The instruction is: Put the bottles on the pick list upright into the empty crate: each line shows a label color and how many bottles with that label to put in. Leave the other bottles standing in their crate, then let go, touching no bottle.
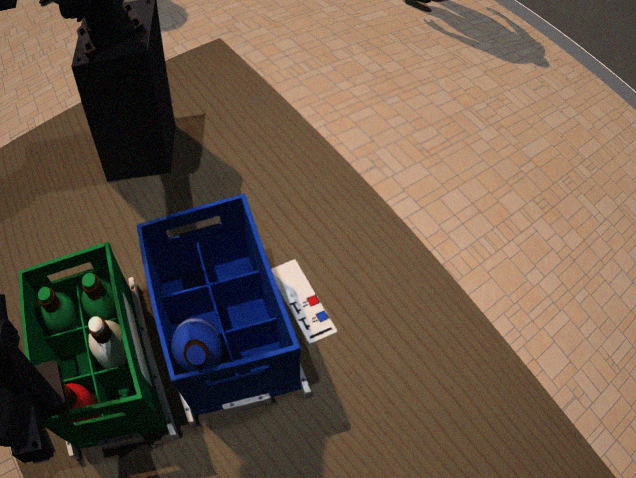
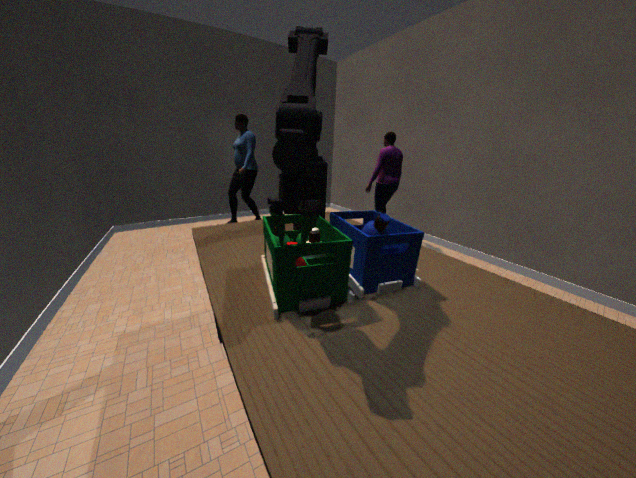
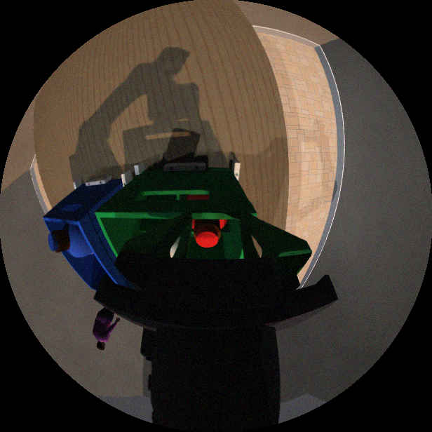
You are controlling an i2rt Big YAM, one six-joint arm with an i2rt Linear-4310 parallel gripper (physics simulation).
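Frame: origin at the arm's base, x left, y back, z up, level; metres.
Where they show: gripper, fingertip midpoint: (image 1: 56,415) (image 2: 292,244); arm's base, link origin: (image 1: 110,31).
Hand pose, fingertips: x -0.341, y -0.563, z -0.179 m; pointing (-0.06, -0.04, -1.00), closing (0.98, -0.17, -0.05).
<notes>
Each offset is from my fingertips to the top centre of the thing. "spot": to the spot under its first point.
The green crate @(dz -0.001, dx +0.081, dy +0.120 m) (image 1: 110,427) (image 2: 329,281) (image 3: 225,181) holds a red bottle @(dz -0.013, dx +0.017, dy +0.041 m) (image 1: 80,394) (image 3: 206,239) in its near-left compartment, a white bottle @(dz -0.013, dx +0.123, dy +0.115 m) (image 1: 106,349) (image 2: 314,236) in the middle right one, and two green bottles @(dz -0.013, dx +0.053, dy +0.214 m) (image 1: 59,314) @(dz -0.013, dx +0.142, dy +0.194 m) (image 1: 97,300) at the far end, all upright. The blue crate @(dz -0.001, dx +0.316, dy +0.082 m) (image 1: 280,376) (image 2: 380,268) (image 3: 75,201) holds an upright blue bottle (image 1: 194,331) (image 2: 370,227) (image 3: 81,243) in its near-left compartment. The pick list @(spot: dz -0.174, dx +0.477, dy +0.133 m) (image 1: 287,269) shows a red and a blue square; its marks are too small to read surely. My gripper (image 3: 215,215) is open, its fingers on either side of the red bottle's neck.
Pale rails (image 1: 149,375) (image 2: 354,286) edge the crates and lie between them. The black arm pedestal (image 1: 125,118) stands behind the crates. Crate walls and dividers surround the bottles. Two people (image 2: 245,154) (image 2: 389,167) stand in the background.
</notes>
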